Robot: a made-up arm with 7 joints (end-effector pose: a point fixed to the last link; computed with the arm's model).
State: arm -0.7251 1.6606 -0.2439 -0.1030 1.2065 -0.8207 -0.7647
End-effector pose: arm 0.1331 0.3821 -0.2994 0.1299 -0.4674 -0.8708 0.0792
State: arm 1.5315 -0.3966 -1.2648 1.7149 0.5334 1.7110 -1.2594
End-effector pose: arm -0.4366 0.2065 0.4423 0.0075 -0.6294 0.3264 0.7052
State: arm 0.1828 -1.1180 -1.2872 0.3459 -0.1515 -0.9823 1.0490
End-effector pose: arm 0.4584 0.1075 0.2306 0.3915 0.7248 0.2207 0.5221
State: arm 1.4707 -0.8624 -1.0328 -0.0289 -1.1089 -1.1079 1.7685
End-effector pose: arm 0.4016 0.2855 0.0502 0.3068 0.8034 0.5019 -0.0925
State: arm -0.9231 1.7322 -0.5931 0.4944 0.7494 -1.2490 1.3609
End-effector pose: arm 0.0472 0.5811 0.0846 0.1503 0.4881 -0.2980 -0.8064
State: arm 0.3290 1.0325 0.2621 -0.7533 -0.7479 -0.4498 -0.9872
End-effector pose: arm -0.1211 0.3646 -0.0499 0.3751 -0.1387 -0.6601 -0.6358
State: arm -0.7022 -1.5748 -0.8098 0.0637 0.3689 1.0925 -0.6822
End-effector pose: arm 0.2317 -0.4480 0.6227 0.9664 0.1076 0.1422 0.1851
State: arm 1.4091 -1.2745 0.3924 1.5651 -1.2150 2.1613 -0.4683
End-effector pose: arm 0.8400 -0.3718 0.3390 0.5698 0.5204 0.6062 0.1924
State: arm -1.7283 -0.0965 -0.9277 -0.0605 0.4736 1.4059 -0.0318
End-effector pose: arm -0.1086 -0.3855 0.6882 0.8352 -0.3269 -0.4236 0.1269
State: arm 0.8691 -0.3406 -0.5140 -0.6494 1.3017 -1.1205 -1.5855
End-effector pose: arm -0.1695 -0.2112 -0.3698 0.2187 -0.7663 0.1642 0.5813
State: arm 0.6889 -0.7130 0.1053 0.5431 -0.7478 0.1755 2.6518
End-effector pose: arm 0.8700 0.0381 0.3152 0.0258 -0.9814 -0.1859 -0.0393
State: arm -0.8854 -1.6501 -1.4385 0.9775 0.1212 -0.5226 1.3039
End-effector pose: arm 0.4740 -0.0569 0.3641 0.6347 0.5560 -0.2680 0.4649
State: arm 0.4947 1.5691 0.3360 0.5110 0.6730 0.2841 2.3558
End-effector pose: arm -0.1246 0.0399 0.5719 0.5332 -0.2242 -0.8145 -0.0436
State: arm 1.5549 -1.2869 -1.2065 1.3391 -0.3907 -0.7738 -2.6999
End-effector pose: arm 0.0999 -0.1243 -0.0194 0.1229 -0.7459 0.5626 0.3347
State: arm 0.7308 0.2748 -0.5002 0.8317 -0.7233 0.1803 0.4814
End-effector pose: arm 0.2921 0.5454 0.5488 0.2715 -0.6944 -0.1155 0.6563
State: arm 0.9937 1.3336 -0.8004 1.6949 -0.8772 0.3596 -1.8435
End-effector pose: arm 0.2401 -0.1144 1.0173 0.3426 -0.0362 -0.1639 -0.9244
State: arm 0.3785 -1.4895 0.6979 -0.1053 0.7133 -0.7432 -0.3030
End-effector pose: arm 0.3528 0.3213 -0.0059 0.6136 -0.6112 0.4908 0.0946
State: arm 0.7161 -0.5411 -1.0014 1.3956 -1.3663 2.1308 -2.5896
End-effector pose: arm 0.8435 0.4057 0.6174 0.0275 -0.9047 -0.4020 -0.1384
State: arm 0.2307 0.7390 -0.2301 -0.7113 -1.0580 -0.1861 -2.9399
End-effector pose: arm 0.2798 0.6881 -0.1819 0.3398 -0.6296 -0.6837 0.1440
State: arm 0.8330 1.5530 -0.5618 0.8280 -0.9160 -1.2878 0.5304
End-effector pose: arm -0.1033 0.0315 0.5437 0.4960 -0.2724 -0.7187 0.4040
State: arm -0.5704 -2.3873 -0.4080 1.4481 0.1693 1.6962 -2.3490
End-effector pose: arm 0.1230 -0.3506 0.9364 0.7174 0.6092 -0.3162 0.1191
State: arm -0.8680 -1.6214 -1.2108 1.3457 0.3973 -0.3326 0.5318
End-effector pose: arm 0.4850 -0.0949 0.3084 0.4089 0.6332 -0.3534 0.5540
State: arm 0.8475 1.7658 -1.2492 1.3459 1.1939 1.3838 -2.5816
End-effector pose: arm -0.0188 -0.4175 0.4942 0.3431 -0.0113 0.1513 -0.9270
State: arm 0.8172 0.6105 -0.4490 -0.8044 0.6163 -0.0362 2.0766
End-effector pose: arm -0.0543 0.3030 0.2639 0.3067 -0.6208 -0.6813 0.2374
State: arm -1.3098 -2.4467 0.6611 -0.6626 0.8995 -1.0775 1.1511
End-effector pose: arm 0.5842 -0.2187 0.5423 0.5527 -0.2055 0.7610 -0.2704
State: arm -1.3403 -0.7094 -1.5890 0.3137 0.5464 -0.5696 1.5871
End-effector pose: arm 0.4390 -0.0219 0.5419 0.5875 0.2368 -0.3063 0.7106
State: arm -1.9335 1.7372 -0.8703 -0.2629 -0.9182 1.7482 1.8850
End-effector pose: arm -0.0492 0.7660 1.0091 0.1623 -0.8651 -0.4586 0.1222
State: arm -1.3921 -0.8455 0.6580 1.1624 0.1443 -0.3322 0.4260
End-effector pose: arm 0.2111 -0.0128 0.6179 0.7997 -0.3947 0.1201 -0.4362
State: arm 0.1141 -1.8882 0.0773 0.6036 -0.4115 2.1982 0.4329
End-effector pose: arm 0.1953 -0.8404 0.1153 0.8784 0.3686 0.1891 0.2384
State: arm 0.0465 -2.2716 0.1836 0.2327 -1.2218 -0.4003 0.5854
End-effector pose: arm 0.0289 -0.6347 0.2721 0.8390 -0.1159 0.5032 -0.1715
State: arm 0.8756 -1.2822 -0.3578 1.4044 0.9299 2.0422 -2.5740
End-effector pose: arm 0.3960 0.5827 0.4413 0.6449 0.3030 0.5679 0.4120
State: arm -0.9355 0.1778 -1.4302 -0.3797 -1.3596 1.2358 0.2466
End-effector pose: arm 0.7367 -0.0493 1.1041 0.5046 -0.1857 -0.0218 0.8428
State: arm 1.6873 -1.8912 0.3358 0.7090 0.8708 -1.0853 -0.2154
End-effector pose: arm 0.2405 -0.5746 0.1900 0.5490 0.8279 0.0375 0.1081
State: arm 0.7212 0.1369 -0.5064 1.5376 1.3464 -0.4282 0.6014
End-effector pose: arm 0.2957 0.3186 -0.0497 0.0250 0.2806 0.6605 0.6960
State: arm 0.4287 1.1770 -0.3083 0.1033 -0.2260 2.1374 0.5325
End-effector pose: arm -0.0538 0.7578 -0.1685 0.3148 0.0726 -0.4165 -0.8498
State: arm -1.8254 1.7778 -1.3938 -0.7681 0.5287 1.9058 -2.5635
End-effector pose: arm -0.5985 0.4425 0.6370 0.2054 -0.1438 0.6071 0.7541
